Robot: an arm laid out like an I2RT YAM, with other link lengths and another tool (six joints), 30 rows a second.
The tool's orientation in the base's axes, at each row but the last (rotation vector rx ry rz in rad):
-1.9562 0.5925 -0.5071
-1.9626 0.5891 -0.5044
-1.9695 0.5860 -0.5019
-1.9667 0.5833 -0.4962
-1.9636 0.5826 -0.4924
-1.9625 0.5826 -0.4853
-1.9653 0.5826 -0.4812
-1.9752 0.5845 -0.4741
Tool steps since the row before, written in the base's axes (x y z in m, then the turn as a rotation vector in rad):
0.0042 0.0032 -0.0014 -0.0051 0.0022 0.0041
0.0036 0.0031 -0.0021 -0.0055 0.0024 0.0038
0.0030 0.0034 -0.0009 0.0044 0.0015 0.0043
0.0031 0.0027 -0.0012 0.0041 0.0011 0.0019
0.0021 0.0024 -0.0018 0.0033 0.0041 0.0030
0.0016 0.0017 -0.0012 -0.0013 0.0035 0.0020
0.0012 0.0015 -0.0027 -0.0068 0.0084 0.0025
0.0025 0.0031 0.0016 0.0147 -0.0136 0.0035
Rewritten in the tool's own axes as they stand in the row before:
0.0013 -0.0008 0.0053 -0.0050 -0.0036 -0.0032
0.0008 0.0000 0.0051 -0.0054 -0.0033 -0.0031
0.0003 -0.0011 0.0045 0.0030 -0.0053 0.0017
0.0008 -0.0006 0.0042 0.0028 -0.0029 0.0023
0.0001 0.0003 0.0037 0.0005 -0.0049 0.0035
0.0002 0.0001 0.0026 -0.0029 -0.0029 0.0009
-0.0001 0.0016 0.0029 -0.0102 -0.0042 0.0011
0.0003 -0.0032 0.0029 0.0201 -0.0006 -0.0030

